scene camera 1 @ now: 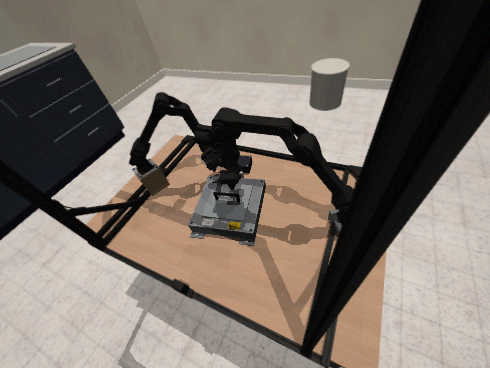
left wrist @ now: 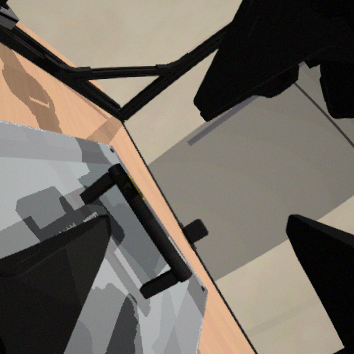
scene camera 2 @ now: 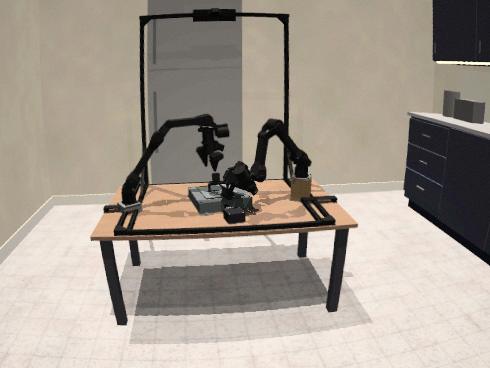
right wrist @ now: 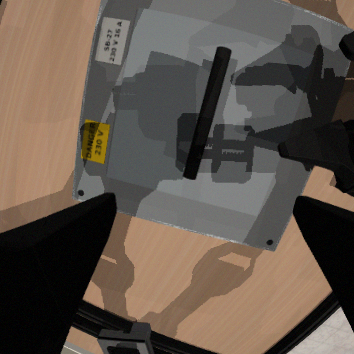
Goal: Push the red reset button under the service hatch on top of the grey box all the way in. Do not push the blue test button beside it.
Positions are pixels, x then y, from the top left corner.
Labels:
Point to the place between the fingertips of my right gripper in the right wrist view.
At 206, 203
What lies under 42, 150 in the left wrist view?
A grey box.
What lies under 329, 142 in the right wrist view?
My left gripper.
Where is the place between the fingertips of my right gripper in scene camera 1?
232, 180

